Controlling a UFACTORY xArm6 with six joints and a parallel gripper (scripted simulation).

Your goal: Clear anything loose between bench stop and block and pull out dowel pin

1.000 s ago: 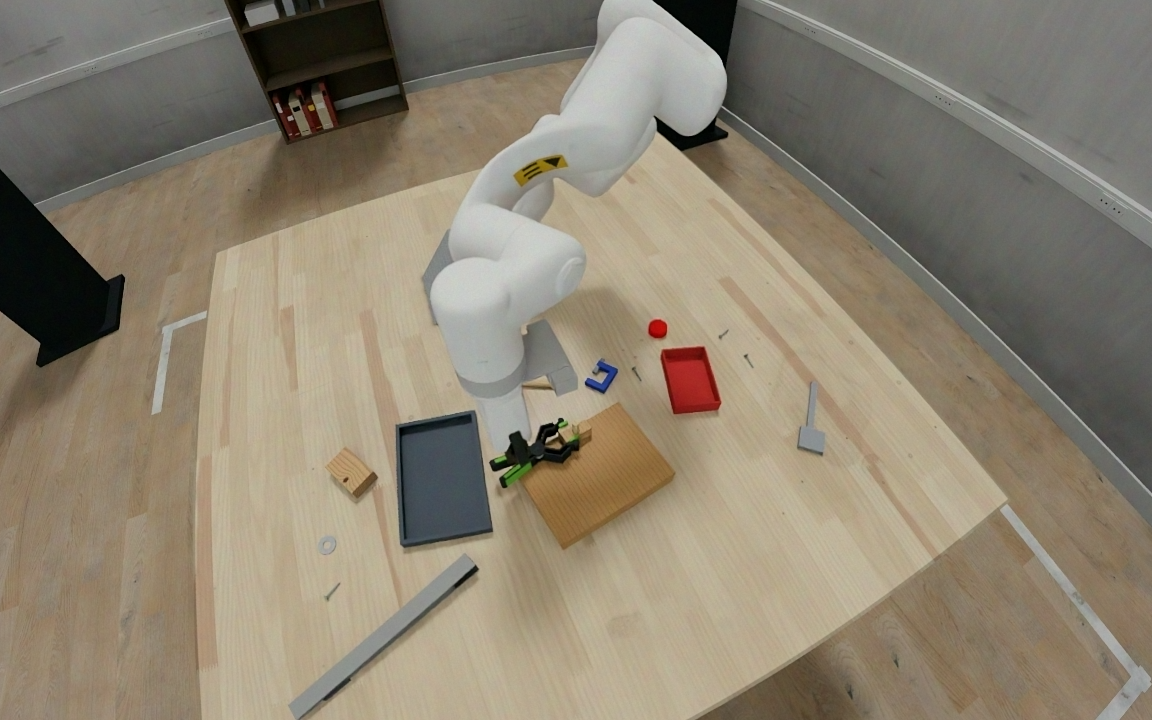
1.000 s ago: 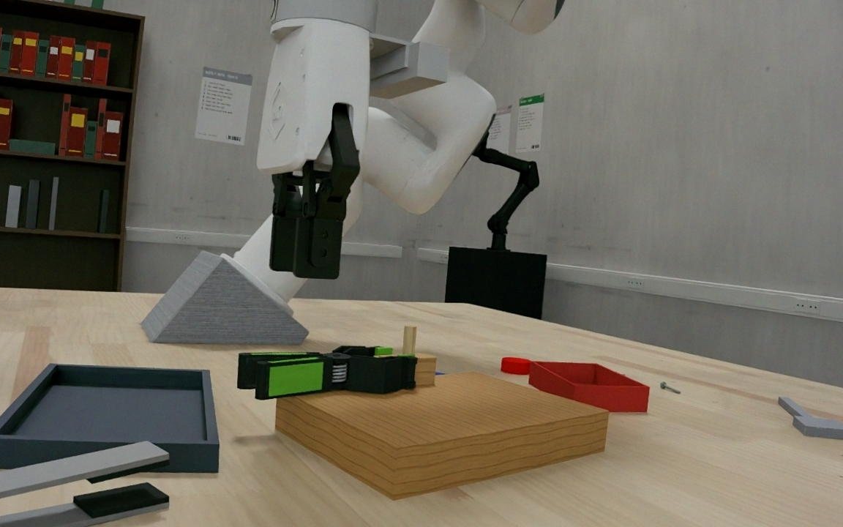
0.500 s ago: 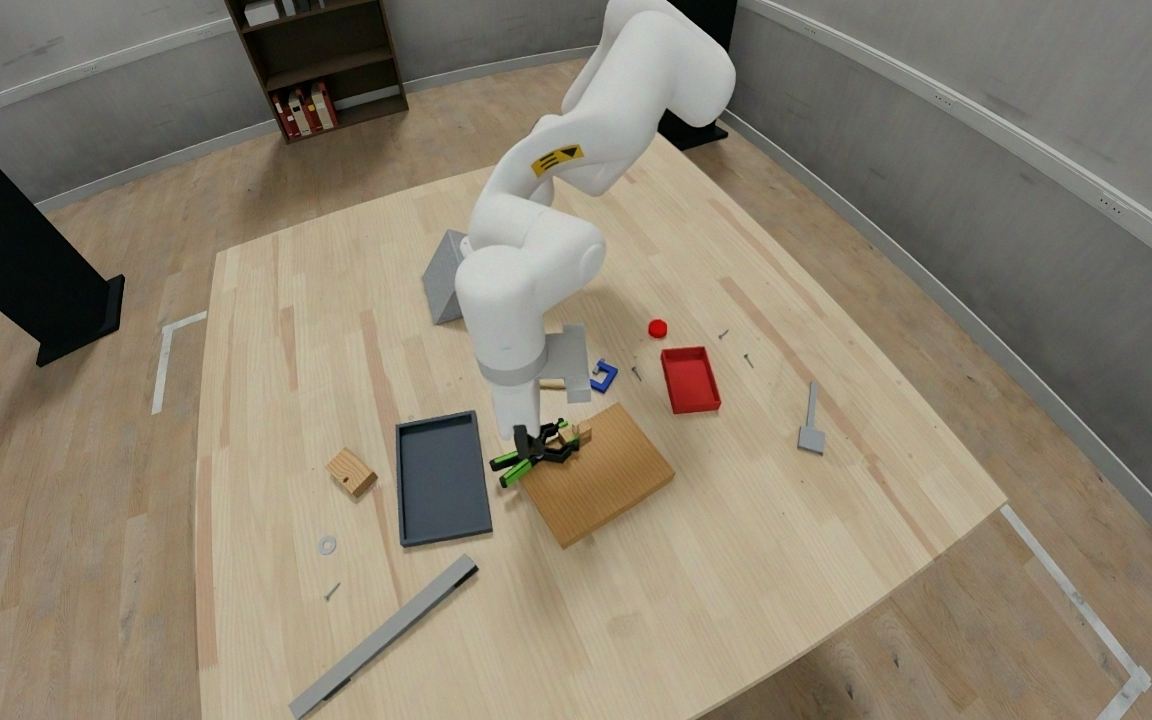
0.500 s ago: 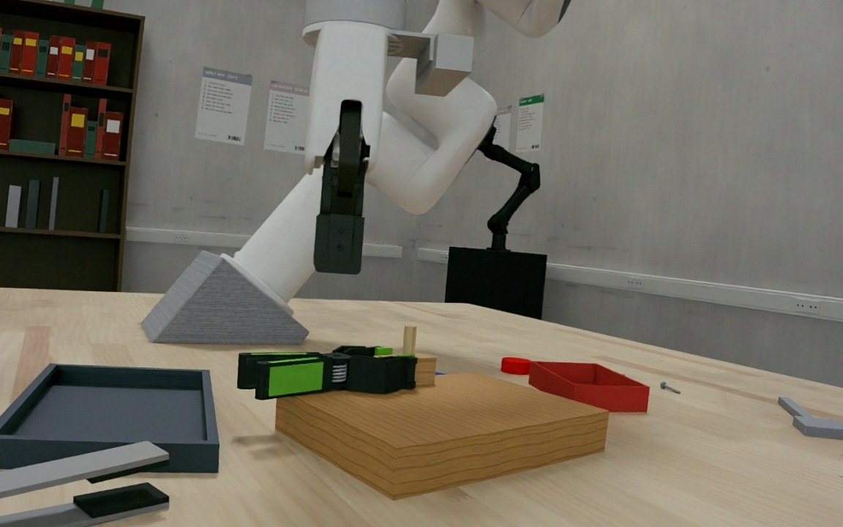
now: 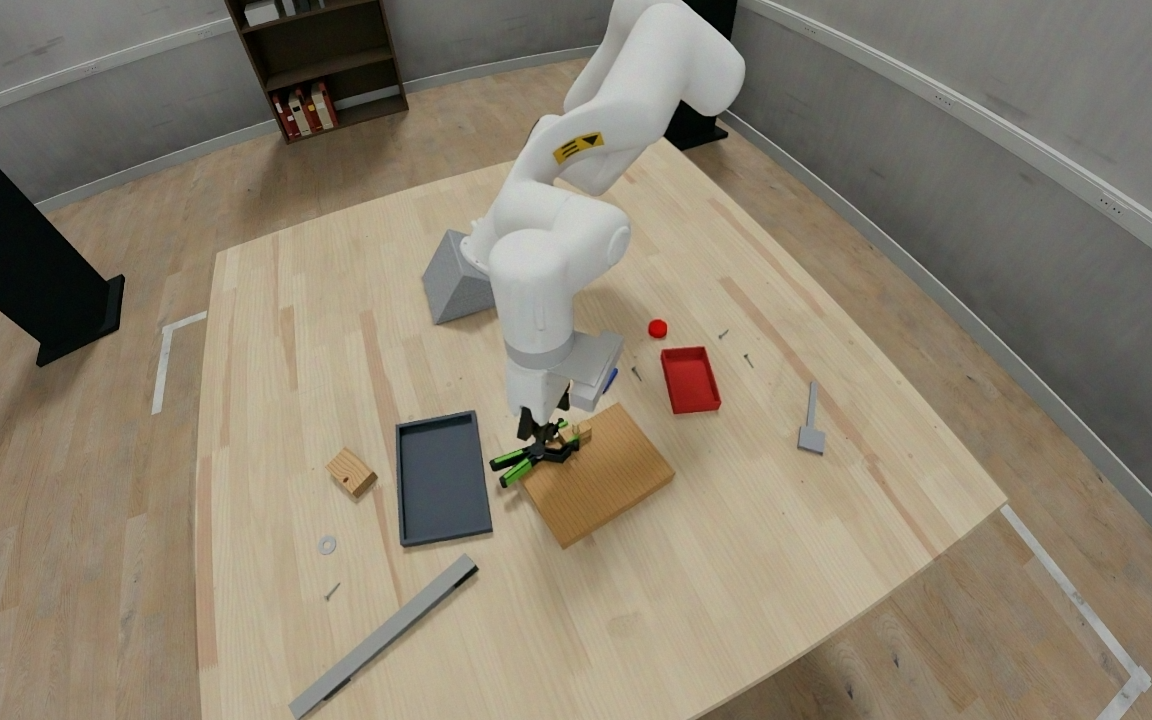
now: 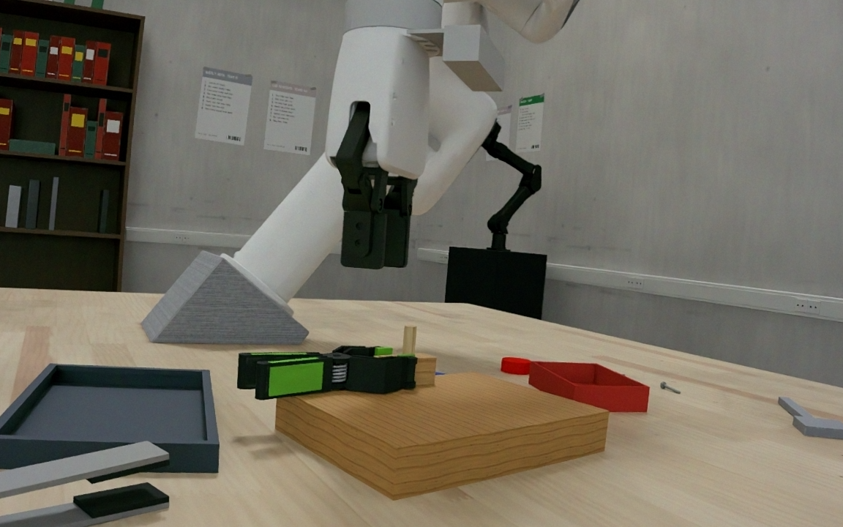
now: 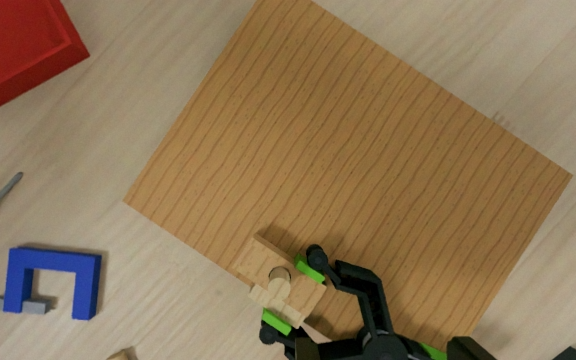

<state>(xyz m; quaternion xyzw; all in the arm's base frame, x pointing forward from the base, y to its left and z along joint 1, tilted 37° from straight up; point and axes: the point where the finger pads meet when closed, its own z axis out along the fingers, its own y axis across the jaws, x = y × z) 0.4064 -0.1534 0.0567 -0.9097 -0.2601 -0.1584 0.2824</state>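
Right now the dowel pin is 4 cm to the left of my hand and 9 cm below it. Also, from my hand: loose dowel 13 cm behind, 5 cm to the left, 14 cm below; then bench board 5 cm ahead, 3 cm to the left, 12 cm below; then small wooden block 4 cm to the left, 10 cm below.
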